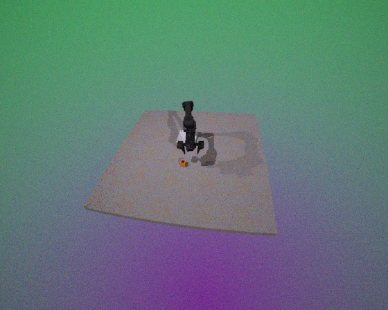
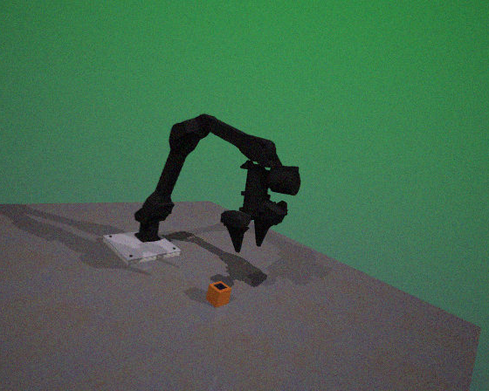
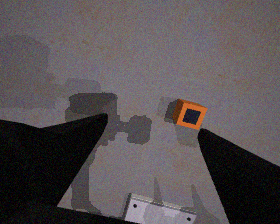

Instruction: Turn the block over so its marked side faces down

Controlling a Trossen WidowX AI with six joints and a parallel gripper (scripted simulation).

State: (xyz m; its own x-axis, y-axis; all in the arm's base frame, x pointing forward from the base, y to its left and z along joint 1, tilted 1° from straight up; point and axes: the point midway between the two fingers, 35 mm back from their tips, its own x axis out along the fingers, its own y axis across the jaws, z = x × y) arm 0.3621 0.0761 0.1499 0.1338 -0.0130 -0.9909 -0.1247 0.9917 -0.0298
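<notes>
The orange block is 70 mm to the right of my gripper tip and 100 mm below it.
</notes>
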